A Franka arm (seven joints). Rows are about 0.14 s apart.
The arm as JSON. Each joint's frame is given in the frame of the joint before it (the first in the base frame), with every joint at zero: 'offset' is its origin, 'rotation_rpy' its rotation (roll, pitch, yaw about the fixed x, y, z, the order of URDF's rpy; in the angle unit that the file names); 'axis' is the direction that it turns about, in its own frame. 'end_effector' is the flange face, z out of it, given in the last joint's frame.
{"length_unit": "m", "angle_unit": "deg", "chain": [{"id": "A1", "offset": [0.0, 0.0, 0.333], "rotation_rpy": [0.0, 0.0, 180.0], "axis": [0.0, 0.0, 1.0]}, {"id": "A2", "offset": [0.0, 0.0, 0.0], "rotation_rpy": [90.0, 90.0, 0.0], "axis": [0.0, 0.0, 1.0]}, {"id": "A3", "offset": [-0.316, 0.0, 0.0], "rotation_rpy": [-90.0, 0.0, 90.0], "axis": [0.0, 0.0, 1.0]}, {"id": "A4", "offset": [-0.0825, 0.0, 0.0], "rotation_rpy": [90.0, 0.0, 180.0], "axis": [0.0, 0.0, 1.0]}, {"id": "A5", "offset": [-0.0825, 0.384, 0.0], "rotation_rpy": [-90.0, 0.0, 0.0], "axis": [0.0, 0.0, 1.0]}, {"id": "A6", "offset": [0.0, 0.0, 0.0], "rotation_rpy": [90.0, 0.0, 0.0], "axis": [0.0, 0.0, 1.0]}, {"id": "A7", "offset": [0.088, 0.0, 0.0], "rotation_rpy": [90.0, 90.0, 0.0], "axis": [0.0, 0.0, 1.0]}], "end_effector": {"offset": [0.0, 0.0, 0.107], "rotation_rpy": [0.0, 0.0, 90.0]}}
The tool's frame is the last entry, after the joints.
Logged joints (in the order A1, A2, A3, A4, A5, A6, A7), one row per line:
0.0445, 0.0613, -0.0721, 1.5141, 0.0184, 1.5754, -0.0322
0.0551, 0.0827, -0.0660, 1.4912, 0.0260, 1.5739, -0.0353
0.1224, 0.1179, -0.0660, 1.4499, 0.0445, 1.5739, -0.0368
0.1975, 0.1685, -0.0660, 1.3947, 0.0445, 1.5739, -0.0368
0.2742, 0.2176, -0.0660, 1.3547, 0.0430, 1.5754, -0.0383
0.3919, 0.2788, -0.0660, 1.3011, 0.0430, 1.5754, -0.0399
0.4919, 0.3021, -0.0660, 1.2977, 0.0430, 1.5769, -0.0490
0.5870, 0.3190, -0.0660, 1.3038, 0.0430, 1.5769, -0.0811
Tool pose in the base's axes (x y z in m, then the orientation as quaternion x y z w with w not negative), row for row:
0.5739, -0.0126, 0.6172, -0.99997, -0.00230, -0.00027, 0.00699
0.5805, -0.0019, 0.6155, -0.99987, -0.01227, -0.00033, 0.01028
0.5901, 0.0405, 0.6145, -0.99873, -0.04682, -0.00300, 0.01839
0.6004, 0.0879, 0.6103, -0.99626, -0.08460, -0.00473, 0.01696
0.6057, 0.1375, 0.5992, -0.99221, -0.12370, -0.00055, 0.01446
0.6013, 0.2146, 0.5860, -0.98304, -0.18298, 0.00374, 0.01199
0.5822, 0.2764, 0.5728, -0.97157, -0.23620, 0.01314, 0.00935
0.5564, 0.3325, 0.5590, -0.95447, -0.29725, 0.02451, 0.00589
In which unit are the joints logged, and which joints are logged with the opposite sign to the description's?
The joints are logged in radians. Opposite sign: A4.
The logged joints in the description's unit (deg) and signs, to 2 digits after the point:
2.55, 3.51, -4.13, -86.75, 1.05, 90.26, -1.84
3.16, 4.74, -3.78, -85.44, 1.49, 90.18, -2.02
7.01, 6.76, -3.78, -83.07, 2.55, 90.18, -2.11
11.32, 9.65, -3.78, -79.91, 2.55, 90.18, -2.11
15.71, 12.47, -3.78, -77.62, 2.46, 90.26, -2.19
22.45, 15.97, -3.78, -74.55, 2.46, 90.26, -2.29
28.18, 17.31, -3.78, -74.35, 2.46, 90.35, -2.81
33.63, 18.28, -3.78, -74.70, 2.46, 90.35, -4.65

